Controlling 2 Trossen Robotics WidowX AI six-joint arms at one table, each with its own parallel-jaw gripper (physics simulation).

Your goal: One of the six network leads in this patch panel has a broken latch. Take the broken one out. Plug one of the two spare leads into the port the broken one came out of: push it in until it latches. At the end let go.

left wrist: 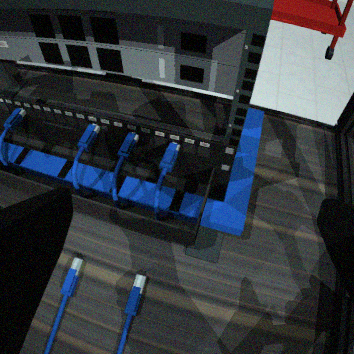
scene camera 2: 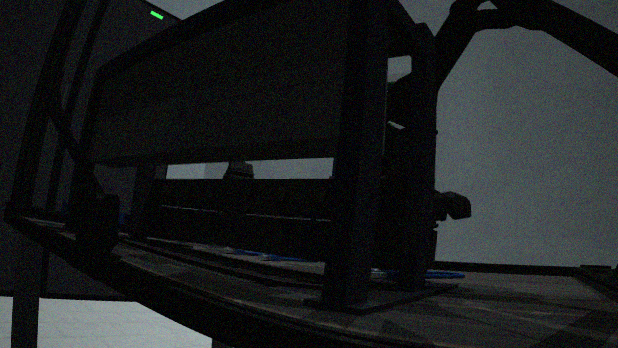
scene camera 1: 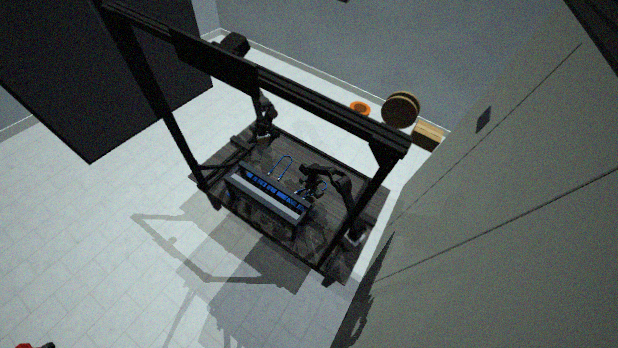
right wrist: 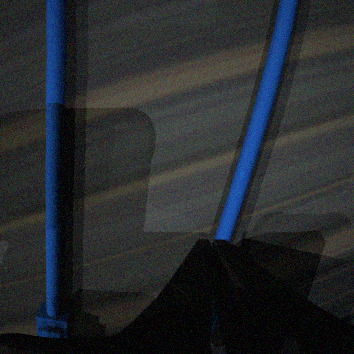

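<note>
The patch panel holds blue leads in the left wrist view; no broken latch can be made out. One spare lead lies in a U on the table, its two plugs toward the panel. The other spare lead runs into my right gripper, which is shut on it at its plug, low over the table. Its other plug lies at lower left in the right wrist view. My left gripper is open and away from the leads.
A grey-topped rack frame carries the panel. A black gantry beam spans above the table. In scene camera 2 a dark rack post hides the right fingertips. A red cart stands beyond the table.
</note>
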